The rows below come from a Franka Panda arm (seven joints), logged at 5 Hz.
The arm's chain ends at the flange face. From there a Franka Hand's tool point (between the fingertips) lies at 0.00 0.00 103.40 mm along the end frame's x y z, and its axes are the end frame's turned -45 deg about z.
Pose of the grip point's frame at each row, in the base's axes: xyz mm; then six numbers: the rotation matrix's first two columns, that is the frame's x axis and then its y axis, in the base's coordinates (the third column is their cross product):
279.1 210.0 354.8 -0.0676 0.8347 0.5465 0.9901 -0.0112 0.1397
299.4 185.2 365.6 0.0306 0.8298 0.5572 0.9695 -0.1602 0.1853
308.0 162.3 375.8 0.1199 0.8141 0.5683 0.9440 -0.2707 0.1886
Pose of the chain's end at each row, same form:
266.4 153.1 440.2 0.6523 0.5823 0.4852 0.7479 -0.5981 -0.2877
274.3 129.9 449.3 0.7072 0.4735 0.5250 0.6639 -0.7000 -0.2630
276.2 109.2 458.6 0.7523 0.3842 0.5352 0.5827 -0.7671 -0.2685

